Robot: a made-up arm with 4 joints. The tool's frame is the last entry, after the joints.
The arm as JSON. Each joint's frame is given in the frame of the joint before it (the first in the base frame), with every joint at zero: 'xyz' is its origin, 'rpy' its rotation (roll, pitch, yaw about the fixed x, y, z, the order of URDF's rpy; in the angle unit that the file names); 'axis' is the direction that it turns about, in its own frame. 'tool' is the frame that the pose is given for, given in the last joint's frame.
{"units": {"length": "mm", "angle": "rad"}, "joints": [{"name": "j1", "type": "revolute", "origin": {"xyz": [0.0, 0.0, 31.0], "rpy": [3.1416, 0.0, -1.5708]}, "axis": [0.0, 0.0, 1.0]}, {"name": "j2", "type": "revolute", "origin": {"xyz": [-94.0, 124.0, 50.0], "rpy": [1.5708, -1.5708, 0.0]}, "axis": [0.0, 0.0, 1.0]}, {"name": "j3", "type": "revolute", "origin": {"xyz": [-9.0, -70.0, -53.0], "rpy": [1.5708, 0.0, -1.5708]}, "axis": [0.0, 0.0, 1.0]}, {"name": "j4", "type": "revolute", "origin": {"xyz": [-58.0, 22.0, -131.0], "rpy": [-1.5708, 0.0, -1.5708]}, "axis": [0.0, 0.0, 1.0]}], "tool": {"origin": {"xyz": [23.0, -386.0, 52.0], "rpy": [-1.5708, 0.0, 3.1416]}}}
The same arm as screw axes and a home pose.
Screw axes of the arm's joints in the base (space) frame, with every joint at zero. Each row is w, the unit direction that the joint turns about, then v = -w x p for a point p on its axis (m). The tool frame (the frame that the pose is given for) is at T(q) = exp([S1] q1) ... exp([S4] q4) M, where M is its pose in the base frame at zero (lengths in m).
S1: w 0 0 -1 v 0.0000 0.0000 0.0000
S2: w 1 0 0 v 0.0000 -0.0190 -0.0940
S3: w 0 0 1 v 0.0240 0.1770 0.0000
S4: w 0 -1 0 v -0.1410 0.0000 0.1550
M: xyz -0.1780 0.0300 0.2450 (m) quaternion w x y z 1 0 -0.000009 -0.000006

